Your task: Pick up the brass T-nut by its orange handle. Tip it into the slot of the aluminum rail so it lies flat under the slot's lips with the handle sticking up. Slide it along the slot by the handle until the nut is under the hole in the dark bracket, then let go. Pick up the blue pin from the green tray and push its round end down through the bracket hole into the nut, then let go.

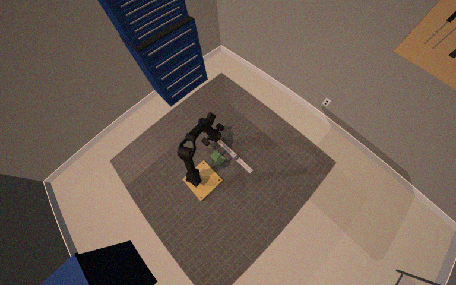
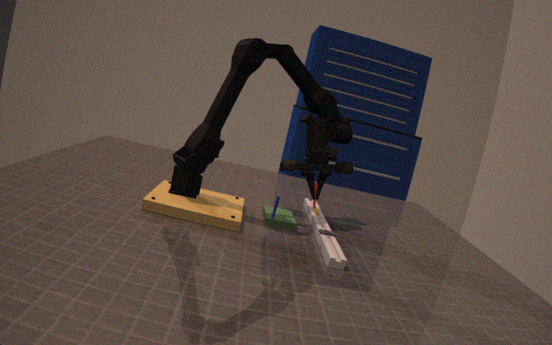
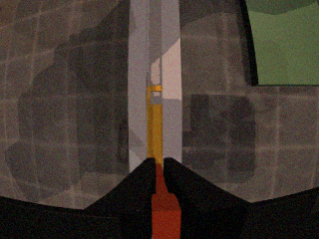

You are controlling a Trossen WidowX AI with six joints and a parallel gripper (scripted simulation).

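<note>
Right now my gripper tip is 2 cm to the left of the brass T-nut. The rest, counted from my gripper tip: green tray: 11 cm behind, 12 cm to the right, 4 cm below; blue pin: 12 cm behind, 14 cm to the right, 2 cm below.
</note>
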